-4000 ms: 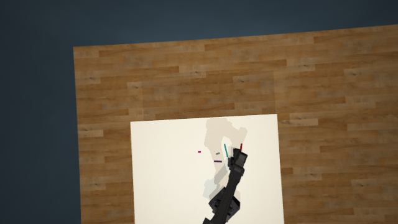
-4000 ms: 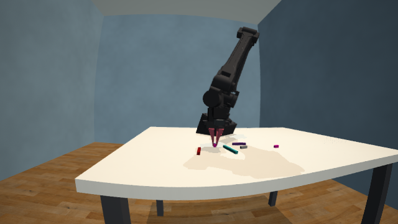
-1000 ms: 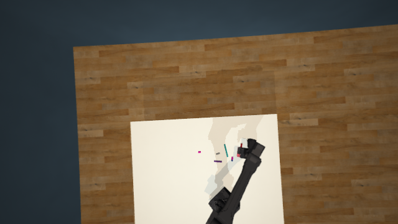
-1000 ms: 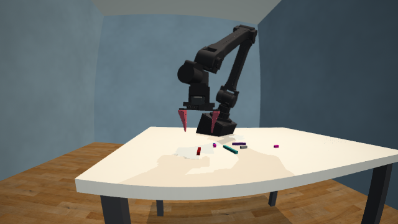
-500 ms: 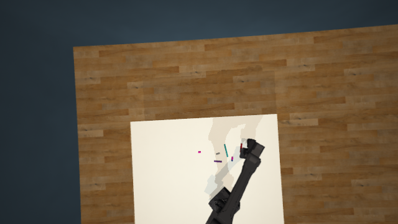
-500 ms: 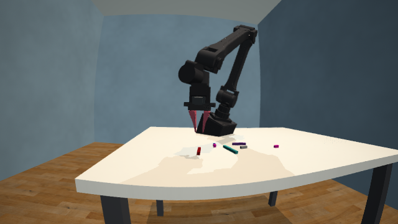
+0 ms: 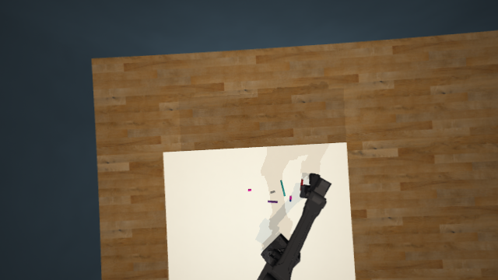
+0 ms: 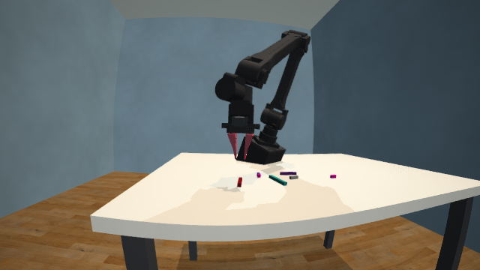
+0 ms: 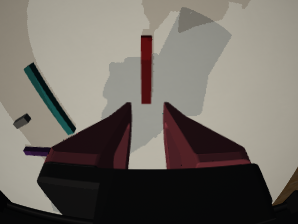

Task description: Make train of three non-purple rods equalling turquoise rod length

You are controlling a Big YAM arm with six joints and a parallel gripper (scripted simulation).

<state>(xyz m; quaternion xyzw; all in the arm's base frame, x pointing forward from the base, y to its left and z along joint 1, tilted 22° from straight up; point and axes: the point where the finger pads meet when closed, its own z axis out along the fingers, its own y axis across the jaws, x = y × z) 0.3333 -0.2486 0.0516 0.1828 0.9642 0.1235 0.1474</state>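
The red rod is 70 mm below my hand. From my hand the other things lie so: blue rod 80 mm behind, 90 mm to the left, 70 mm below; turquoise rod 10 mm ahead, 120 mm to the left, 70 mm below; grey rod 190 mm to the left, 70 mm below.
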